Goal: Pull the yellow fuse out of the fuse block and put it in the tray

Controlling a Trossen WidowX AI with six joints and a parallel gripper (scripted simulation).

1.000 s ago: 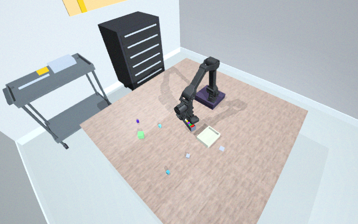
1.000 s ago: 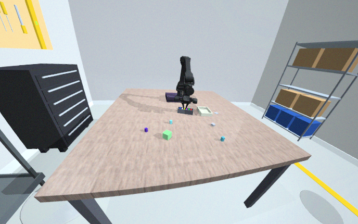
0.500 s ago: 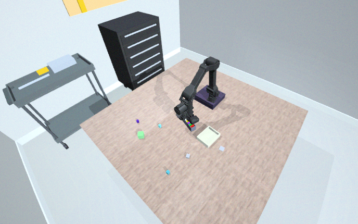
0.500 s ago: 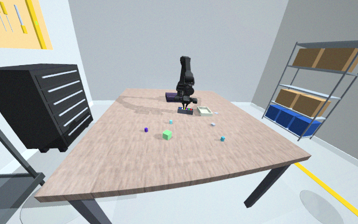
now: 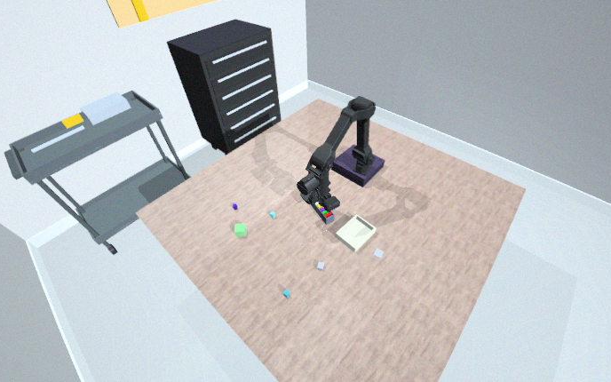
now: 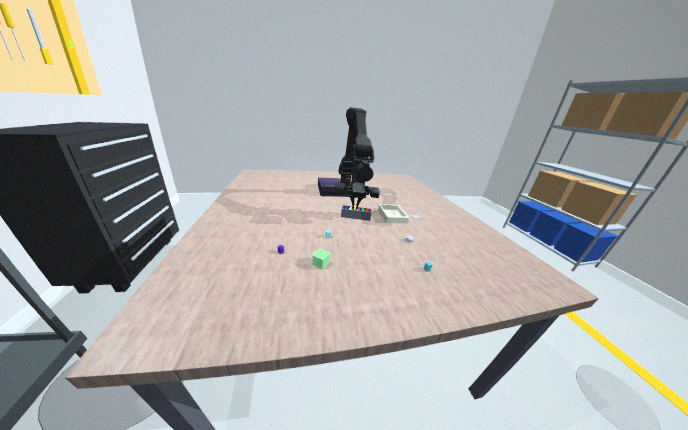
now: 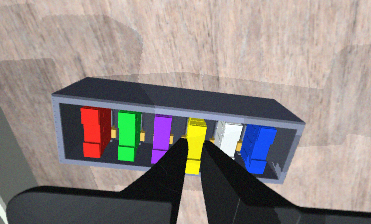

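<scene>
The cream tray lies 180 mm to the left of my gripper tip, 40 mm below it and 30 mm ahead of it. The rest, counted from my gripper tip: yellow fuse (10 mm below).
</scene>
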